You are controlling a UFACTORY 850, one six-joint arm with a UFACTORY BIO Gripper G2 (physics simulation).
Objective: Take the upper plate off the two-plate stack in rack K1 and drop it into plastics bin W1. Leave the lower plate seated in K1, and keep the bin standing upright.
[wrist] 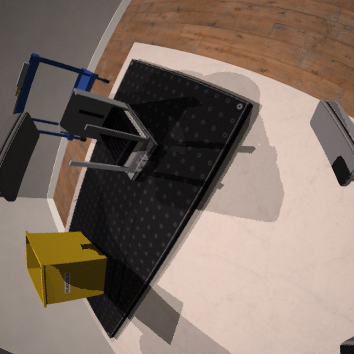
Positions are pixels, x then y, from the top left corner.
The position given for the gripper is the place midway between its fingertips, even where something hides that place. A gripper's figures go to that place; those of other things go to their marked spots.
Labels:
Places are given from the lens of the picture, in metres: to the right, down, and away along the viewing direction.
gripper (174,106): 0.00, -0.03, 0.10
black multi-well plate (118,148): -0.12, -0.05, 0.45
yellow plastics bin (63,266): -0.26, 0.21, 0.45
The marked spots on the black multi-well plate and the yellow plastics bin are 0.30 m apart.

